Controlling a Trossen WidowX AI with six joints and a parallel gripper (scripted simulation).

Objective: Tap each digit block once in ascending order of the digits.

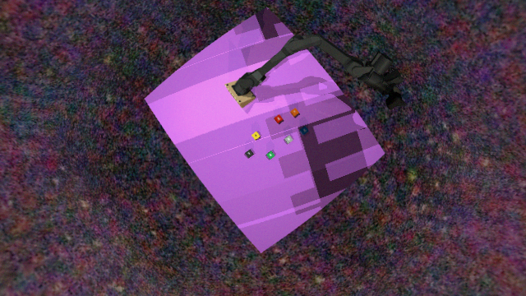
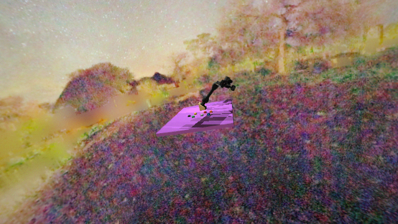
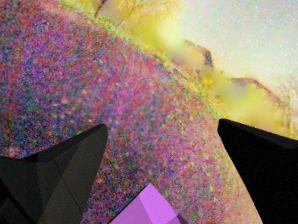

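My gripper tip is 470 mm to the left of the grey block, 310 mm above it and 120 mm past it. Also, from my gripper tip: blue block: 370 mm to the right, 310 mm below, 120 mm behind; red block: 450 mm to the right, 310 mm below, 240 mm behind; orange block: 360 mm to the right, 310 mm below, 220 mm behind.
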